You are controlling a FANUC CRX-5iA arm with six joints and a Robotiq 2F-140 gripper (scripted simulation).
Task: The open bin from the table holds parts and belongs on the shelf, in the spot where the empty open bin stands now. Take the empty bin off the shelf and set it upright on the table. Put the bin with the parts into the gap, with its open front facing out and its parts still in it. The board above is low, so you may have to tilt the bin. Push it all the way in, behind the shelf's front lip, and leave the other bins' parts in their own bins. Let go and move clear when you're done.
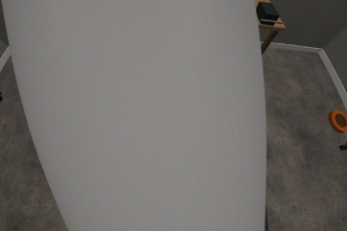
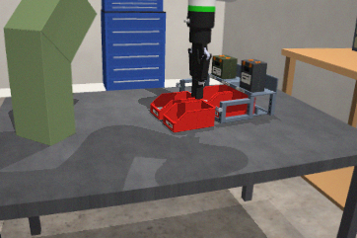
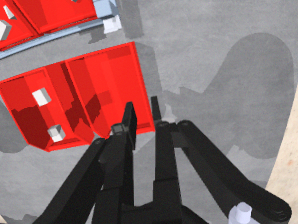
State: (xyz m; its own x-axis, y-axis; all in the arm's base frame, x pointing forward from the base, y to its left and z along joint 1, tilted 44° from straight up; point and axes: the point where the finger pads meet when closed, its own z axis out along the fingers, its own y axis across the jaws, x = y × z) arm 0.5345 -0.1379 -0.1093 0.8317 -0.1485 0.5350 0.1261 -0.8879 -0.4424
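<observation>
The part is 21 cm to the left of my hand, 15 cm below it and 1 cm behind it. From my hand the other things lie so: grey shelf 24 cm to the left, 21 cm ahead, 9 cm below; then dark box 29 cm ahead, 13 cm to the left, 1 cm above.
</observation>
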